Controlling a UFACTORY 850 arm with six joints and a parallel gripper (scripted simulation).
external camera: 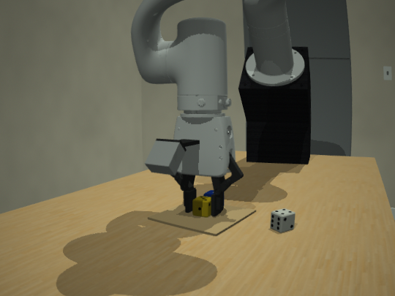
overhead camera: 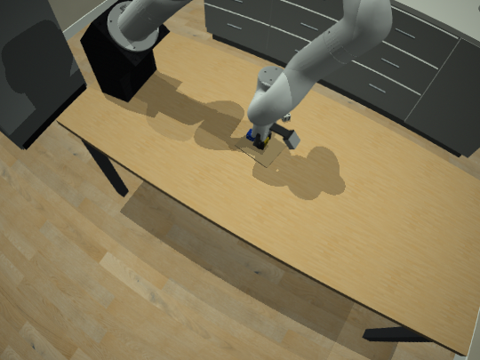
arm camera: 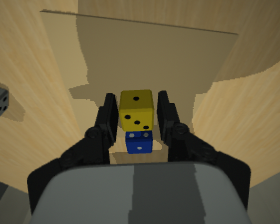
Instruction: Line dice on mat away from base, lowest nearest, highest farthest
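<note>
The yellow die lies 1 cm below my hand. Also, from my hand: white die: 15 cm to the left, 2 cm ahead, 1 cm below; tan mat: 2 cm below; blue die: 5 cm behind, 1 cm below.
</note>
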